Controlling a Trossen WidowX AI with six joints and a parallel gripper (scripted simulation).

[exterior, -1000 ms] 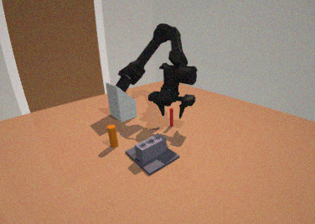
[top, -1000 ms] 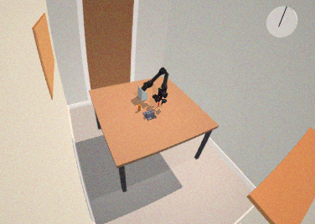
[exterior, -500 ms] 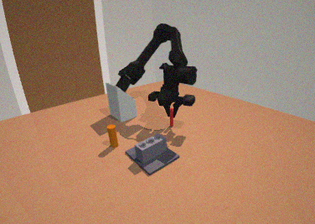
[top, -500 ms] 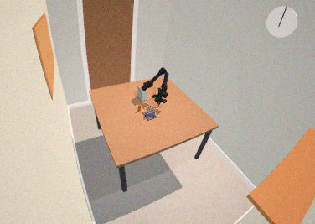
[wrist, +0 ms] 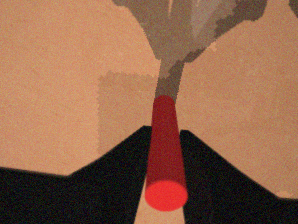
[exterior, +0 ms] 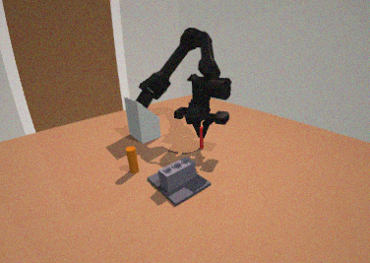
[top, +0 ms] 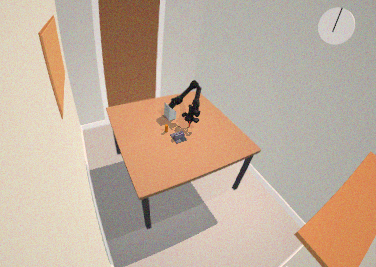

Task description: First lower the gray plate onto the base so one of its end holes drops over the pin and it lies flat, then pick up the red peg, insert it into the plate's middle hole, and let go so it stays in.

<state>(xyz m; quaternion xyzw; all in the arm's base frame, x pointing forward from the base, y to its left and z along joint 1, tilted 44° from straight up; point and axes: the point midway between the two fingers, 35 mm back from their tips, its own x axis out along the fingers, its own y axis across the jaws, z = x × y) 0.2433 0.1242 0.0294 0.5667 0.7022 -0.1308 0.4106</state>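
The gray plate is 190 mm to the right of my gripper tip and 110 mm ahead of it. Round my gripper tip: peg 260 mm to the right, 30 mm behind; then base 170 mm to the right, 100 mm ahead, 30 mm below.
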